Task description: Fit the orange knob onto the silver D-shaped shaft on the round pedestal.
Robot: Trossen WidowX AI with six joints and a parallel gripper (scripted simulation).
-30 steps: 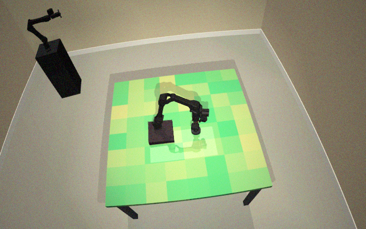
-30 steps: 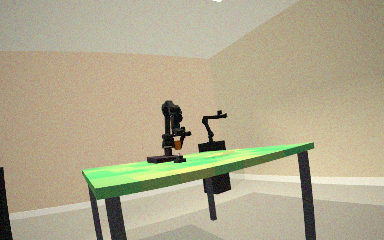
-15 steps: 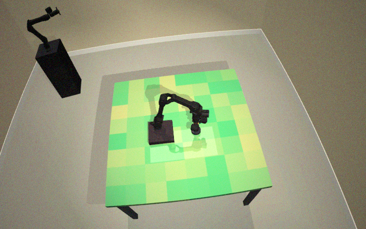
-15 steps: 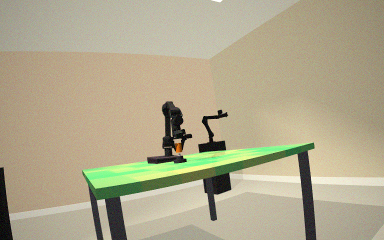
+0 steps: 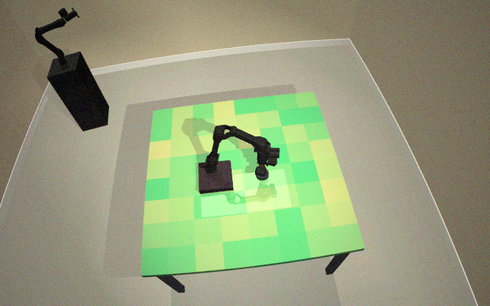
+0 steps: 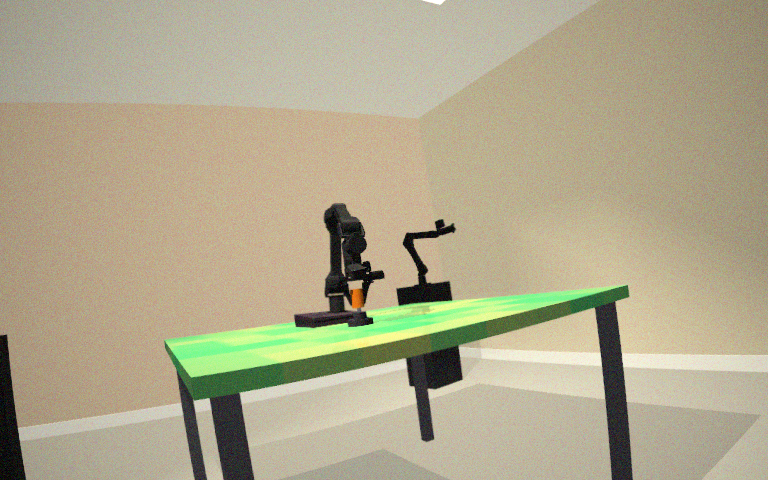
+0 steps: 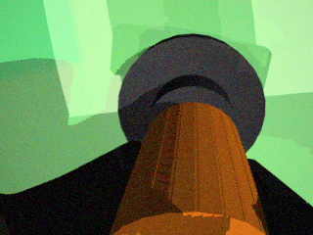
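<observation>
Now: the round dark pedestal 4 cm below my gripper tip. From my gripper tip the other things lie so: orange knob (3 cm above).
</observation>
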